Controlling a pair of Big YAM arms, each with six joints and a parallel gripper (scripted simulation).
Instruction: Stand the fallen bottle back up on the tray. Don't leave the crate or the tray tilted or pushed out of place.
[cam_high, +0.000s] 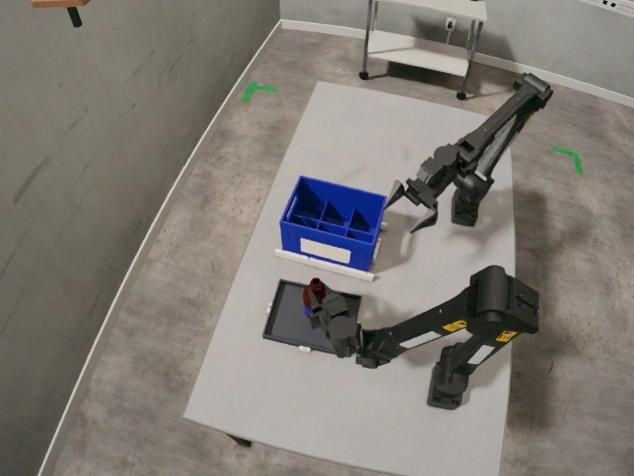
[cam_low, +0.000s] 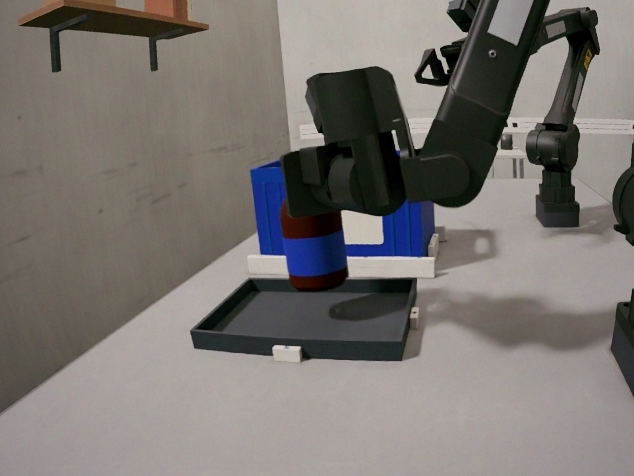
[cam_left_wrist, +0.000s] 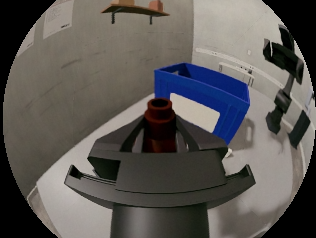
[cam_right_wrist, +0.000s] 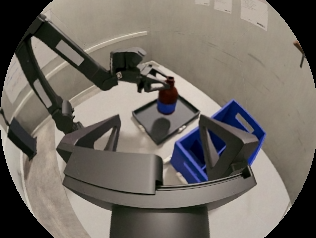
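The bottle is 50 mm below my left hand. Also, from my left hand: tray: 170 mm below, 10 mm to the left, 10 mm ahead; then blue crate: 270 mm to the right, 100 mm below, 10 mm ahead.
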